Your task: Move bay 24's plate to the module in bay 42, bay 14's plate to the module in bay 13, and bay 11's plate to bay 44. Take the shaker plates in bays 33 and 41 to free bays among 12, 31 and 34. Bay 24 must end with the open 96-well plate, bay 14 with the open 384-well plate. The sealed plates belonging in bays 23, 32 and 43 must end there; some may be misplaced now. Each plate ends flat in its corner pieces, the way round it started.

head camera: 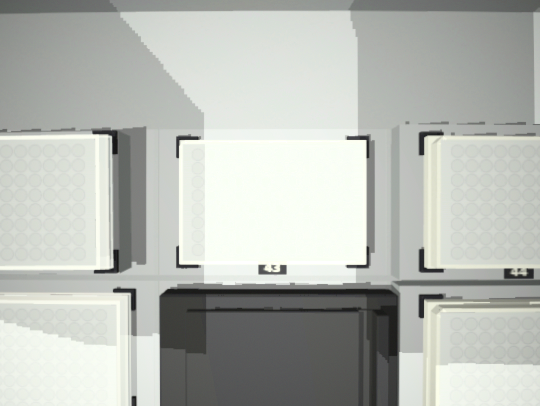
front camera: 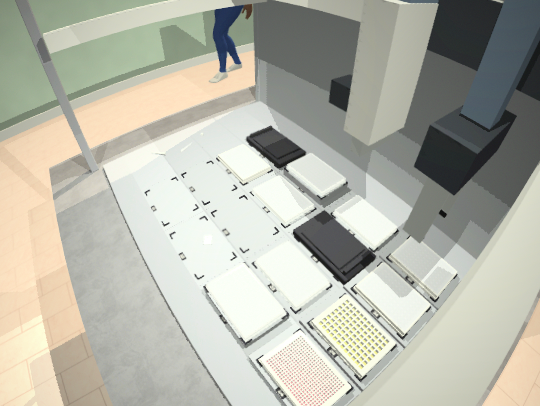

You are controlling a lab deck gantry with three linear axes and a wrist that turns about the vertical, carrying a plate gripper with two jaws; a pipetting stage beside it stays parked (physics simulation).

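Pixels of known places: gripper, fingertip midpoint: (front camera: 425,222); robot's base, link origin: (front camera: 146,192).
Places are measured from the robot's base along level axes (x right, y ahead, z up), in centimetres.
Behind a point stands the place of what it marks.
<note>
My gripper (front camera: 431,225) {x -31.9, y 52.2, z 16.0 cm} hangs empty above the back right of the deck, jaws apart; it does not show in the head view. Bay 43's sealed plate (front camera: 365,221) {x -35.6, y 39.7, z 1.4 cm} (head camera: 280,200) {x -36.5, y 39.7, z 1.4 cm} lies flat inside its four corner pieces. Plates sit in bay 42 (front camera: 316,175) {x -35.3, y 23.6, z 3.3 cm} (head camera: 45,200) {x -36.5, y 25.3, z 3.3 cm} and bay 44 (front camera: 422,270) {x -34.5, y 56.2, z 2.9 cm} (head camera: 490,200) {x -36.5, y 52.7, z 2.9 cm}. The black shakers in bay 33 (front camera: 334,247) {x -24.7, y 40.6, z 2.4 cm} (head camera: 280,360) {x -26.3, y 39.7, z 2.4 cm} and bay 41 (front camera: 276,146) {x -35.5, y 7.8, z 2.4 cm} are bare. The yellow 96-well plate (front camera: 352,335) {x -14.4, y 55.8, z 2.9 cm} is in bay 24, the red 384-well plate (front camera: 305,372) {x -4.6, y 55.4, z 1.9 cm} in bay 14. A white plate (front camera: 246,302) {x -4.1, y 40.2, z 3.3 cm} stands in bay 13.
Pale plates stand in bay 31 (front camera: 244,164) {x -25.0, y 8.0, z 1.4 cm}, bay 32 (front camera: 282,199) {x -25.1, y 23.5, z 1.4 cm} (head camera: 50,370) {x -25.1, y 24.3, z 1.4 cm}, bay 34 (front camera: 392,297) {x -25.1, y 55.7, z 2.9 cm} (head camera: 490,382) {x -25.1, y 52.8, z 2.9 cm} and bay 23 (front camera: 292,275) {x -14.5, y 39.9, z 1.4 cm}. Bays 11, 12, 21 and 22 show bare corner pieces. The pale pipetting stage (front camera: 382,75) hangs left of the gripper.
</note>
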